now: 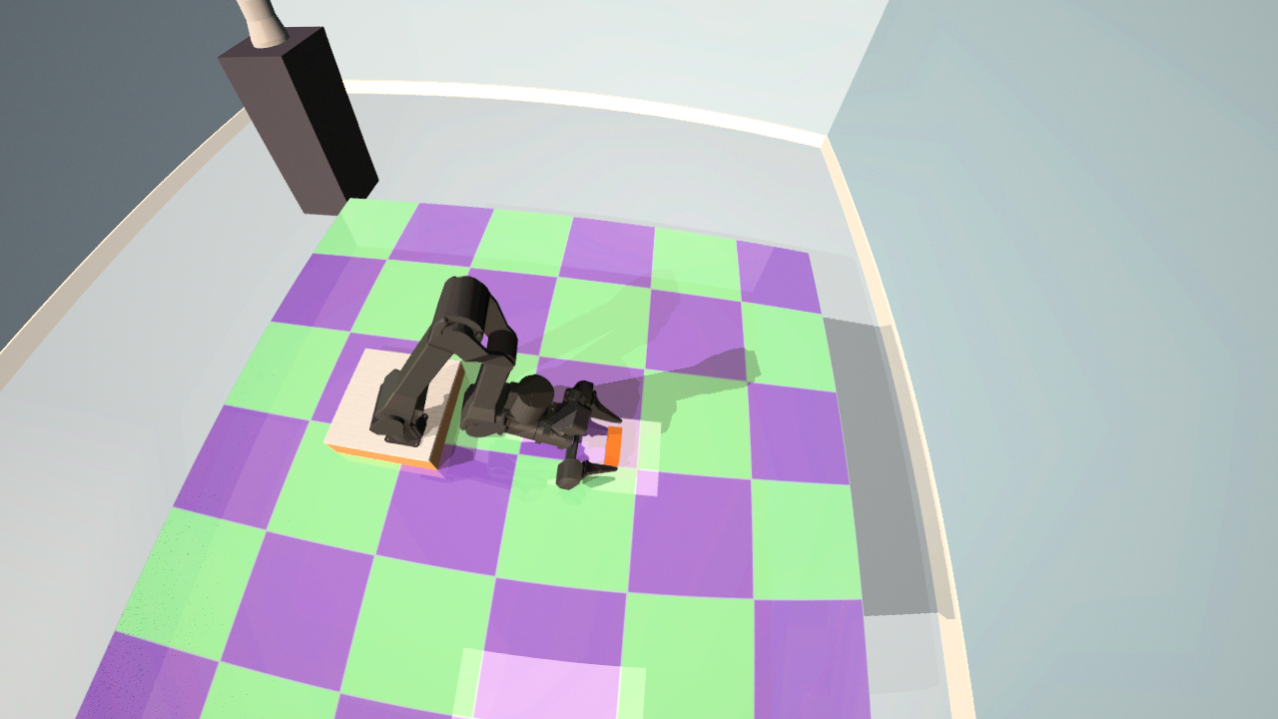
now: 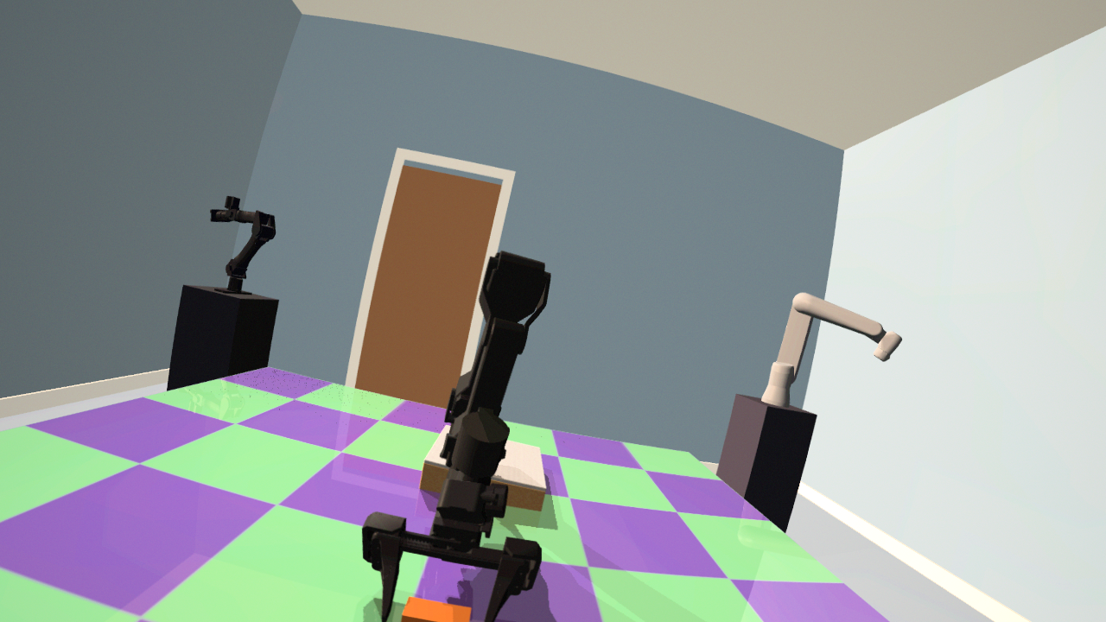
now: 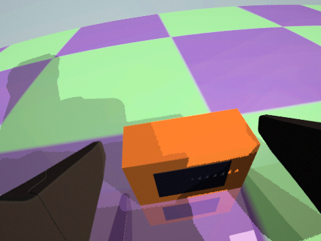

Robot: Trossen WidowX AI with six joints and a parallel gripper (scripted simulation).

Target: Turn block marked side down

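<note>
Now: gripper tip 2 cm past the block and 1 cm above it.
</note>
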